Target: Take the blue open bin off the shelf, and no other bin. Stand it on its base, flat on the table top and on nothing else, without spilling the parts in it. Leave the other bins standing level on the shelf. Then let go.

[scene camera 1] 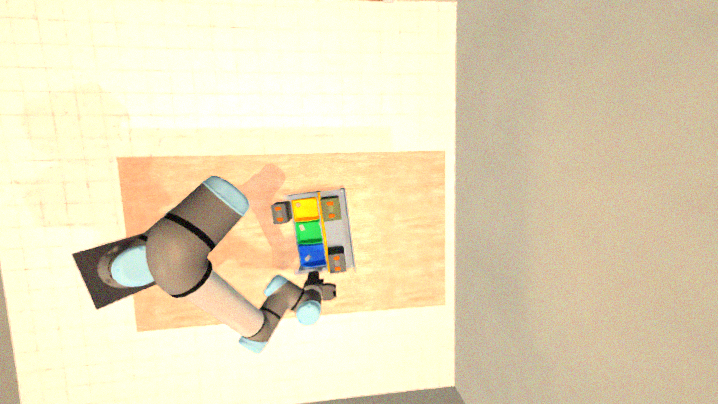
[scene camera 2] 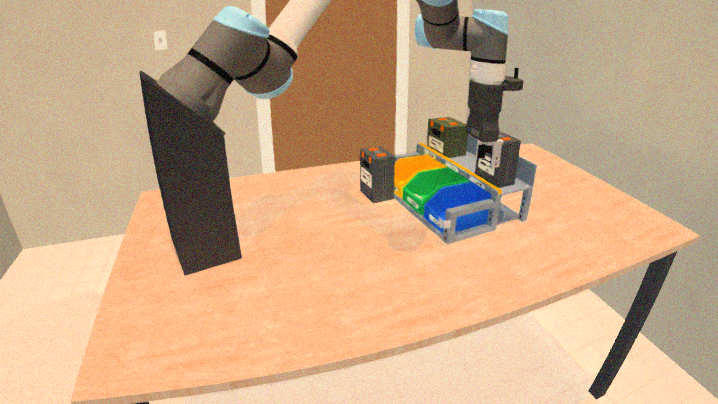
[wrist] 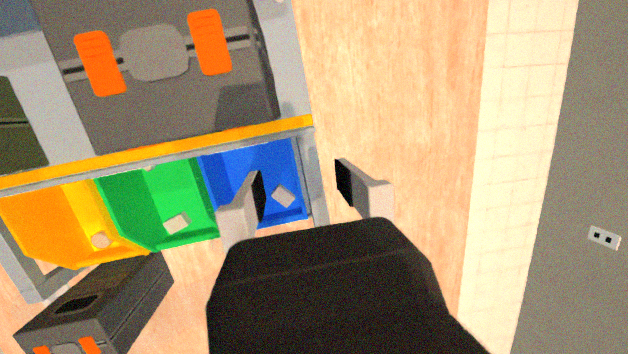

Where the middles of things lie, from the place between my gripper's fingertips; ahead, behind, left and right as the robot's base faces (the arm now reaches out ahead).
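The yellow bin [scene camera 2: 406,169] is 120 mm behind my hand, 250 mm to the left of it and 140 mm below it. As for the green bin [scene camera 2: 426,184], I find it 140 mm below my hand, 80 mm behind and 150 mm to the left. And then there is the blue open bin [scene camera 2: 452,196], which is 40 mm behind my hand and 40 mm to the left of it, and 140 mm below it.
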